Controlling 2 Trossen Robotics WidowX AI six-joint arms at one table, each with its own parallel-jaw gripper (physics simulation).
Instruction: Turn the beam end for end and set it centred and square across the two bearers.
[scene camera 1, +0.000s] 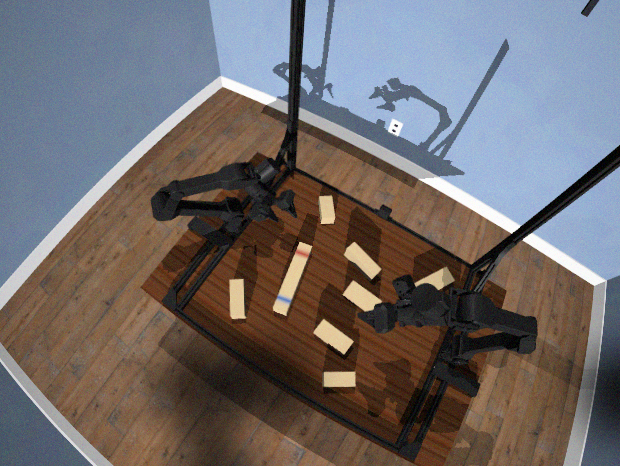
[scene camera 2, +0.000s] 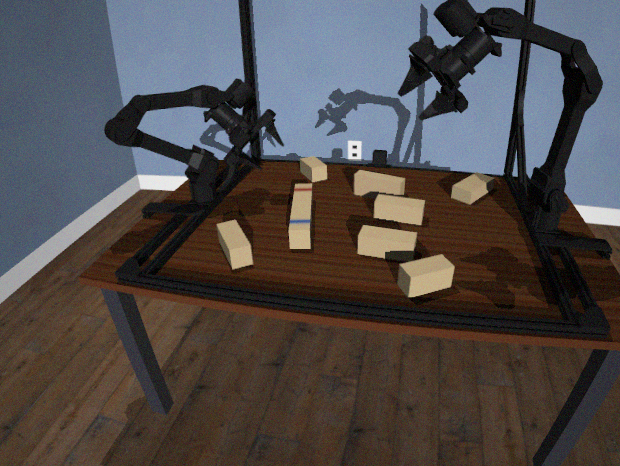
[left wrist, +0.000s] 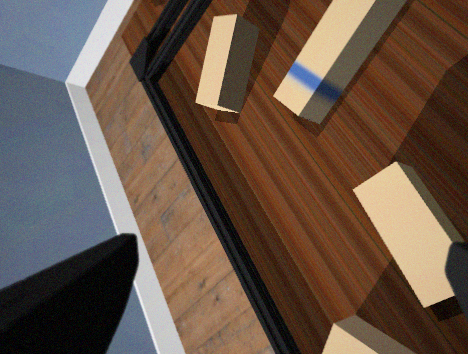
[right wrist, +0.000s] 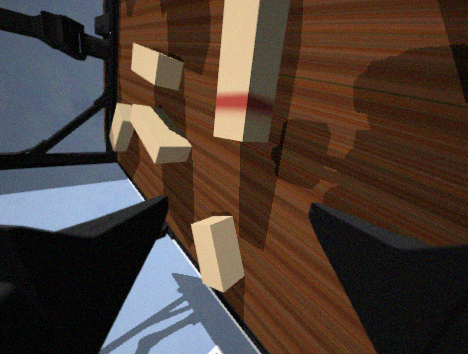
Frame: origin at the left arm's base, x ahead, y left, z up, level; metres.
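Seen in the pictures: left gripper, between the fingertips: (scene camera 1: 368, 312) (scene camera 2: 410, 107) (left wrist: 289, 252); right gripper, between the fingertips: (scene camera 1: 287, 219) (scene camera 2: 272, 157) (right wrist: 240, 205); left arm's base, origin of its link: (scene camera 1: 450, 353) (scene camera 2: 543, 226) (right wrist: 107, 51); right arm's base, origin of its link: (scene camera 1: 233, 226) (scene camera 2: 204, 199).
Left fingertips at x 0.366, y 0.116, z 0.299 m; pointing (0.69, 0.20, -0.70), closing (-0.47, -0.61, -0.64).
Note:
Offsets run from my left fingertips to a thing's top centre. "spot": to the spot under its first point.
The beam {0.250 m ahead, 0.065 m right, 0.268 m down} (scene camera 1: 292, 280) (scene camera 2: 300, 206) (left wrist: 332, 42) (right wrist: 238, 60) is a long pale bar lying flat on the table. Its red stripe is toward the back and its blue stripe toward the front. Several shorter pale blocks lie around it, among them a block {0.366 m ahead, 0.101 m left, 0.268 m down} (scene camera 1: 237, 299) (scene camera 2: 234, 244) (left wrist: 218, 60) at its left and a block {0.291 m ahead, 0.368 m right, 0.271 m down} (scene camera 1: 326, 209) (scene camera 2: 313, 169) (right wrist: 218, 254) behind it; I cannot tell which two are the bearers. My right gripper (scene camera 1: 284, 217) (scene camera 2: 271, 156) (right wrist: 240, 205) is open and empty, above the table behind the beam's red end. My left gripper (scene camera 2: 410, 106) (left wrist: 289, 252) is open and empty, high above the right side.
Right of the beam lie more blocks: an angled one {0.074 m ahead, 0.247 m right, 0.255 m down} (scene camera 1: 362, 260) (scene camera 2: 378, 183), a middle one {0.011 m ahead, 0.131 m right, 0.271 m down} (scene camera 1: 358, 295) (scene camera 2: 399, 209), one nearer the front {spot: 0.031 m ahead, 0.041 m left, 0.270 m down} (scene camera 1: 333, 336) (scene camera 2: 386, 242), a front one {0.055 m back, 0.150 m left, 0.268 m down} (scene camera 1: 339, 379) (scene camera 2: 426, 276) and a far right one {0.203 m back, 0.324 m right, 0.280 m down} (scene camera 1: 438, 278) (scene camera 2: 472, 188). A black frame (scene camera 1: 240, 354) (scene camera 2: 350, 313) edges the table.

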